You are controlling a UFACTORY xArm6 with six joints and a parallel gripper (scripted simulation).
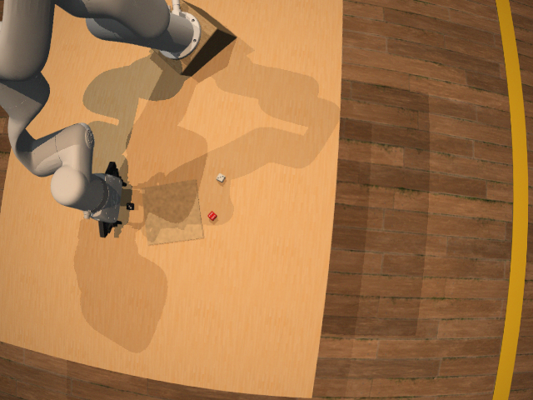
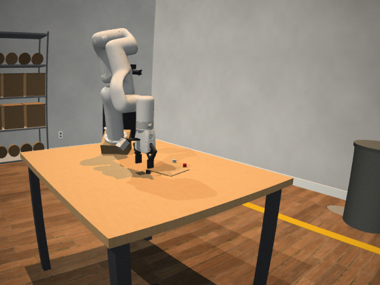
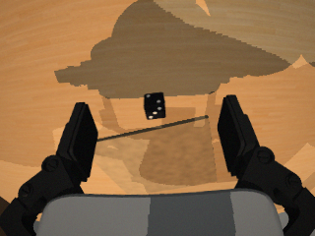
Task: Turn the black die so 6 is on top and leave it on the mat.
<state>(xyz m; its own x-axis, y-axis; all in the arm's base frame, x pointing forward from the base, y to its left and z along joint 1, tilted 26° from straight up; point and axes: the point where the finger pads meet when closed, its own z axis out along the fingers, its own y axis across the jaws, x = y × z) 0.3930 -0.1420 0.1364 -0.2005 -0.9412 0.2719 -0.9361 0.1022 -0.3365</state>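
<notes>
Now: hand 40 mm above the black die, 20 mm to the right of it and 10 mm short of it. From my hand the other things lie so: tan mat 120 mm to the left, 50 mm below, 30 mm ahead; red die 220 mm to the left, 50 mm ahead, 40 mm below; white die 250 mm to the left, 40 mm below, 40 mm behind.
</notes>
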